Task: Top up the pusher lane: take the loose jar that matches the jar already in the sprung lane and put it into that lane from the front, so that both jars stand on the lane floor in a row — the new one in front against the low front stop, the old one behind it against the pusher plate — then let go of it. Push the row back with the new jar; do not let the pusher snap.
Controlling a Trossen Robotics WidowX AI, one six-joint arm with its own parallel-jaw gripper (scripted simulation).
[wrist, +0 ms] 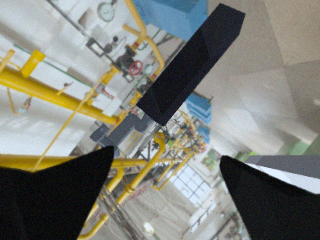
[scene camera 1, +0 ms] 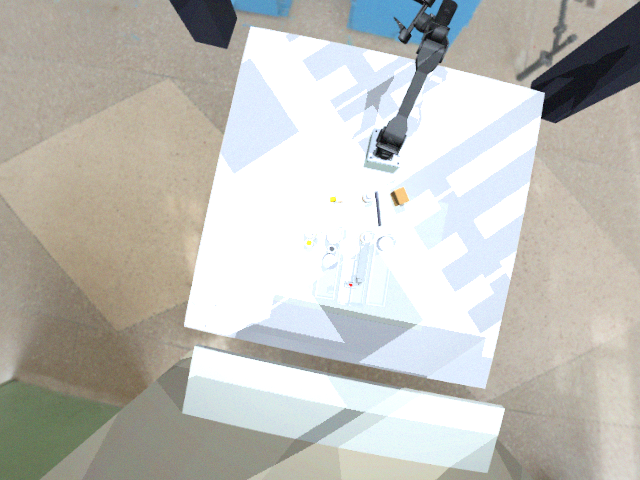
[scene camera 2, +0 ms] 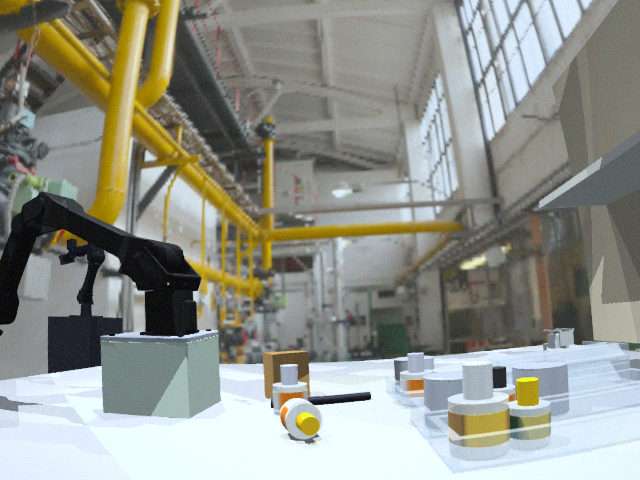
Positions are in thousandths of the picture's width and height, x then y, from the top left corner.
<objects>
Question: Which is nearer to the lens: the white jar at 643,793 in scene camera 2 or the wooden block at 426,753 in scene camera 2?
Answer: The white jar.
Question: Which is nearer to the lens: the white jar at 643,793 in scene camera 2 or the grey cylinder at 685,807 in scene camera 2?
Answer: The grey cylinder.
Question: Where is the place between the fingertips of my gripper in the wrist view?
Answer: At 527,652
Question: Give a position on a clear rack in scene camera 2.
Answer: At 924,747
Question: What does my gripper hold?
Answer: Nothing.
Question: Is my gripper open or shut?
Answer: Open.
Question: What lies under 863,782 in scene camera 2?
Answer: A grey cylinder.
</objects>
